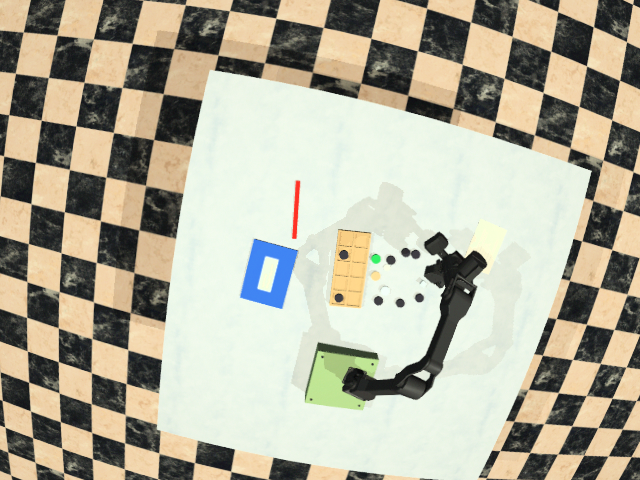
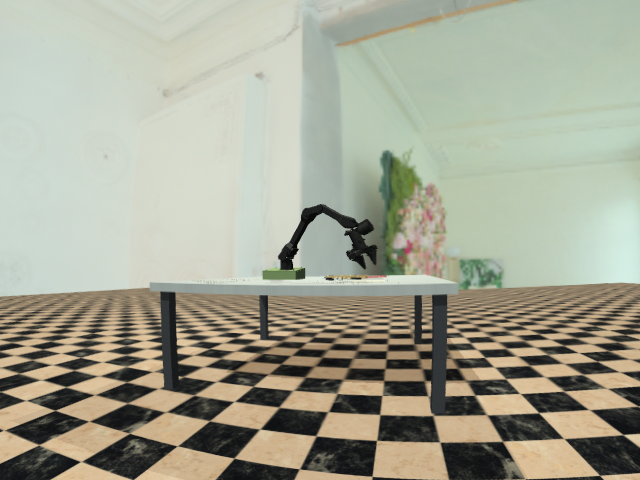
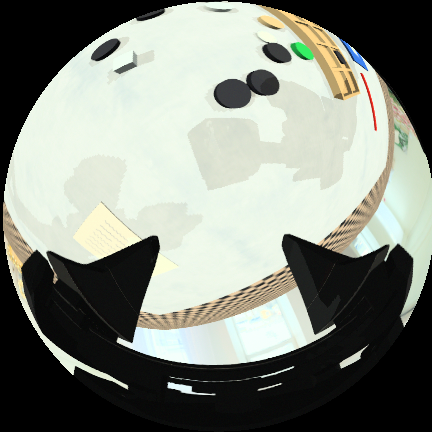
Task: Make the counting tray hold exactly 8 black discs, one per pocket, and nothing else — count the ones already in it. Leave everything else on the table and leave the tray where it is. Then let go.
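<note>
The counting tray [image 1: 358, 253] [image 3: 325, 59] is tan, with two columns of pockets. One black disc [image 1: 343, 254] lies in a left-column pocket near the far end, another black disc [image 1: 338, 297] in the left pocket at the near end. Right of the tray lie several loose black discs, among them a close pair, one disc [image 1: 415, 254] [image 3: 232, 93] and its neighbour [image 1: 405, 252] [image 3: 263, 82]. Another black disc [image 1: 390, 259] [image 3: 277, 52] lies nearer the tray. My gripper [image 1: 433, 258] [image 2: 369, 266] [image 3: 221, 241] is wide open and empty, above the table, right of the pair.
Beside the tray lie a green disc [image 1: 375, 258] [image 3: 302, 50], a tan disc [image 1: 375, 275] [image 3: 271, 22], a cream disc [image 3: 266, 36] and a white disc [image 1: 385, 290]. A white block [image 3: 125, 62], a paper note [image 1: 487, 240] [image 3: 107, 232], a blue frame [image 1: 250, 268] and a red bar [image 1: 296, 209] also show.
</note>
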